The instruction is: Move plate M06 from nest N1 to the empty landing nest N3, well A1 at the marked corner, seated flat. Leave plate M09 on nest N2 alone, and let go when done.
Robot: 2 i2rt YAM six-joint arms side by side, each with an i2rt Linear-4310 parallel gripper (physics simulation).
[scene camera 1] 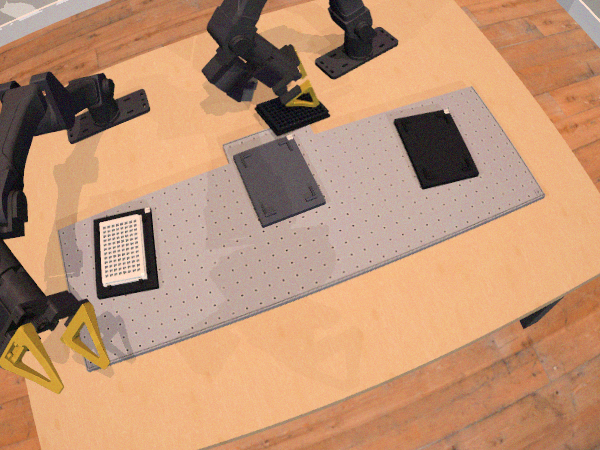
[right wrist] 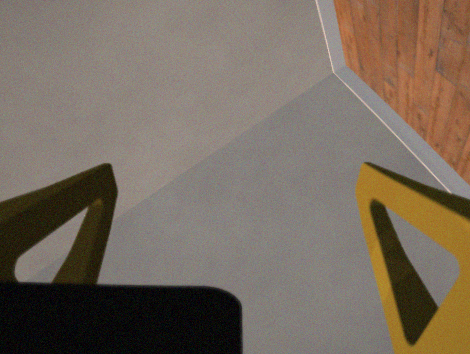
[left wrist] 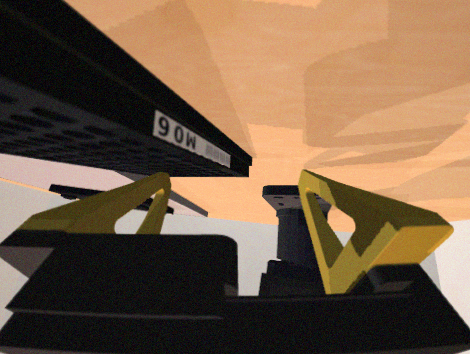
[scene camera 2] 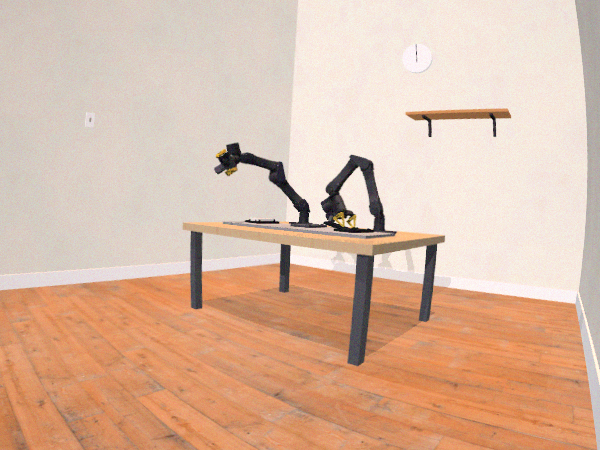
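Plate M06 (scene camera 1: 282, 116) (left wrist: 100, 100), black with many wells, lies off the nests, behind the grey nest (scene camera 1: 280, 180), its front corner at the pegboard's back edge. Its label faces the left wrist camera. My left gripper (scene camera 1: 307, 84) (scene camera 2: 346, 220) (left wrist: 234, 177) is open at the plate's back right end; whether a finger touches it, I cannot tell. My right gripper (scene camera 1: 84, 379) (scene camera 2: 226, 162) (right wrist: 236, 176) is open and empty, raised at front left. White plate M09 (scene camera 1: 121, 250) sits on a black nest (scene camera 1: 152, 272). A bare black nest (scene camera 1: 437, 150) is at right. Nest numbers are unreadable.
The nests stand on a perforated grey board (scene camera 1: 360, 200) on the wooden table (scene camera 1: 350, 350) (scene camera 2: 280, 240). White marks show at nest corners. The left arm's base (scene camera 1: 357, 52) is behind the board, near plate M06; the right arm's base (scene camera 1: 107, 115) is at back left.
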